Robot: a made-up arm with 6 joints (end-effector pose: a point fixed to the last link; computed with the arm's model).
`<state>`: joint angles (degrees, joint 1 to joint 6).
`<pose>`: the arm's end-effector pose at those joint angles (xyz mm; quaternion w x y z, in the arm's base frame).
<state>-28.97 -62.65 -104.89 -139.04 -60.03 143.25</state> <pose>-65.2 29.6 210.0 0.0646 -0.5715 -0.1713 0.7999</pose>
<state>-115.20 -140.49 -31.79 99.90 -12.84 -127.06</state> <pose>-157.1 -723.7 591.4 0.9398 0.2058 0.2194 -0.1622</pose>
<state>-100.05 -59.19 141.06 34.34 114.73 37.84</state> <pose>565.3 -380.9 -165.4 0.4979 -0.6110 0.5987 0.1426</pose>
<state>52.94 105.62 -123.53 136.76 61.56 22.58</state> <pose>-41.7 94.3 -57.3 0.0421 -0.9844 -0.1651 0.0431</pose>
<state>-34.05 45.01 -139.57 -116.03 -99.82 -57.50</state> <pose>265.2 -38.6 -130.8 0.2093 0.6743 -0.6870 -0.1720</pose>
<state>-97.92 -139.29 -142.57 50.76 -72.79 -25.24</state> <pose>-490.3 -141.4 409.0 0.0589 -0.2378 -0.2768 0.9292</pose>
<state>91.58 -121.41 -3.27 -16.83 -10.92 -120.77</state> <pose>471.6 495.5 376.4 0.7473 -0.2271 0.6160 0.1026</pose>
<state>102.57 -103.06 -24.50 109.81 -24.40 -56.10</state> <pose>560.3 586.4 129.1 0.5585 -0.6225 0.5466 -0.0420</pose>
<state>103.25 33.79 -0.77 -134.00 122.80 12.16</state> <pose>110.1 -146.8 249.8 0.0036 0.4469 -0.0155 0.8944</pose>
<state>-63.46 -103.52 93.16 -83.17 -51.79 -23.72</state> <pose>89.9 25.1 -684.7 0.1169 -0.0969 0.7671 0.6233</pose>
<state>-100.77 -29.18 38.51 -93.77 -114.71 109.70</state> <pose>48.0 -217.0 -343.5 0.7499 0.0522 -0.6034 -0.2661</pose>
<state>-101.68 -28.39 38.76 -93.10 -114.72 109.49</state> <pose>51.8 -227.8 -341.2 0.7524 0.0511 -0.6065 -0.2519</pose>
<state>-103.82 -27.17 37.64 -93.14 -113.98 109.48</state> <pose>54.8 -234.3 -339.6 0.7509 0.0478 -0.6138 -0.2391</pose>
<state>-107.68 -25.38 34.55 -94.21 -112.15 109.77</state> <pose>55.4 -234.2 -339.4 0.7439 0.0416 -0.6265 -0.2289</pose>
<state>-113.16 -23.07 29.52 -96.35 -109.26 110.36</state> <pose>51.4 -227.0 -340.9 0.7330 0.0324 -0.6420 -0.2227</pose>
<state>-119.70 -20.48 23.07 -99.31 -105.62 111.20</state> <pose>40.8 -213.9 -343.2 0.7212 0.0207 -0.6562 -0.2210</pose>
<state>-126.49 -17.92 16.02 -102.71 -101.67 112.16</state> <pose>23.4 -196.7 -344.7 0.7114 0.0066 -0.6659 -0.2244</pose>
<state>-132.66 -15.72 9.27 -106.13 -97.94 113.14</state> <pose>2.0 -177.5 -343.9 0.7049 -0.0089 -0.6702 -0.2320</pose>
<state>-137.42 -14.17 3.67 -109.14 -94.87 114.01</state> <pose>-18.4 -158.2 -340.9 0.7009 -0.0235 -0.6704 -0.2425</pose>
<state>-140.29 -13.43 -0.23 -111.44 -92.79 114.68</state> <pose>-33.1 -140.5 -337.2 0.6982 -0.0340 -0.6683 -0.2544</pose>
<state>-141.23 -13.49 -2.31 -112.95 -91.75 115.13</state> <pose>-40.1 -125.3 -334.5 0.6958 -0.0386 -0.6657 -0.2669</pose>
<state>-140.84 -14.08 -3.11 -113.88 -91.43 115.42</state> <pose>-41.3 -112.2 -332.9 0.6932 -0.0386 -0.6633 -0.2793</pose>
